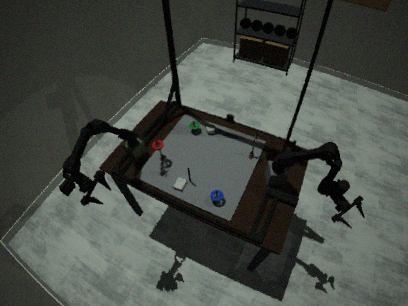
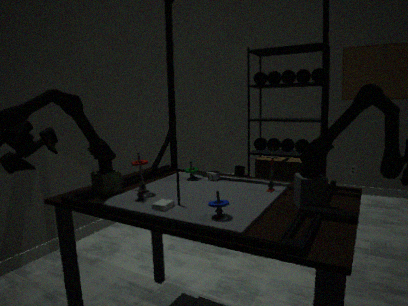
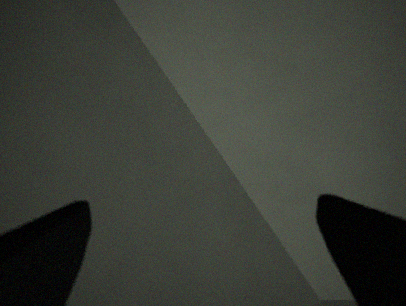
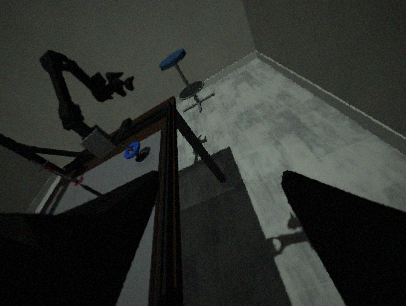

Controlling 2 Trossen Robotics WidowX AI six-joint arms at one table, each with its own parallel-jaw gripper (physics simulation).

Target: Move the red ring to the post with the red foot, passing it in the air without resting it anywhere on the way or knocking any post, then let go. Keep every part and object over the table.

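Frame: origin at the left arm's base, x down, y left, z ahead, level; millimetres.
Seen in the pictures: left gripper, fingertip midpoint: (image 1: pixel 357 222) (image 3: pixel 205 210) (image 4: pixel 128 74); right gripper, fingertip midpoint: (image 1: pixel 106 197) (image 2: pixel 46 160) (image 4: pixel 220 177); left arm's base, link origin: (image 1: pixel 278 168) (image 2: pixel 310 175) (image 4: pixel 88 133); right arm's base, link origin: (image 1: pixel 133 143) (image 2: pixel 105 171).
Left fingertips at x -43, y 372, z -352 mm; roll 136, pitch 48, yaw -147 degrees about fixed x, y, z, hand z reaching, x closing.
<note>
Pixels of each thing's middle, then the offset from my left fingertips to it. "spot": a spot on its surface instead. Level surfaces: height alone.
- red ring, body centre: (image 2: pixel 139 162) (image 1: pixel 157 145) dx +13, dy -523, dz +1043 mm
- grey mat, surface height: dx +149 mm
- post with the red foot, surface spot: (image 2: pixel 270 190) (image 1: pixel 251 157) spot: dx +143, dy -522, dz +477 mm
- green ring, body centre: (image 2: pixel 191 169) (image 1: pixel 194 125) dx +103, dy -770, dz +841 mm
- blue ring, body centre: (image 2: pixel 218 203) (image 4: pixel 132 150) (image 1: pixel 216 195) dx +103, dy -238, dz +700 mm
- white block, body centre: (image 2: pixel 163 204) (image 1: pixel 180 184) dx +139, dy -333, dz +909 mm
- thin dark rod, body centre: (image 2: pixel 178 187) (image 1: pixel 189 174) dx +79, dy -360, dz +853 mm
- small pale piece, body centre: (image 2: pixel 213 175) (image 1: pixel 210 129) dx +132, dy -760, dz +729 mm
The red ring (image 1: pixel 158 145) (image 2: pixel 139 162) sits high on an upright post at the left of the grey mat (image 1: pixel 227 165) (image 2: pixel 235 190). The post with the red foot (image 1: pixel 251 156) (image 2: pixel 270 190) (image 4: pixel 78 181) stands thin and upright near the mat's right edge, with no ring on it. My left gripper (image 1: pixel 356 221) (image 3: pixel 205 210) is open and empty, out beyond the table's right side, far from the ring. My right gripper (image 1: pixel 106 196) (image 2: pixel 44 159) (image 4: pixel 220 177) is open and empty, out beyond the table's left side, apart from the ring.
A green ring (image 1: pixel 194 125) (image 2: pixel 191 170) is on a short post at the back; a blue ring (image 1: pixel 217 195) (image 2: pixel 218 203) (image 4: pixel 132 150) is on one in front. A white block (image 1: pixel 180 184) (image 2: pixel 163 204) lies by a thin dark rod (image 1: pixel 189 175) (image 2: pixel 178 190). A small pale piece (image 1: pixel 211 130) (image 2: pixel 213 176) lies at the back.
</note>
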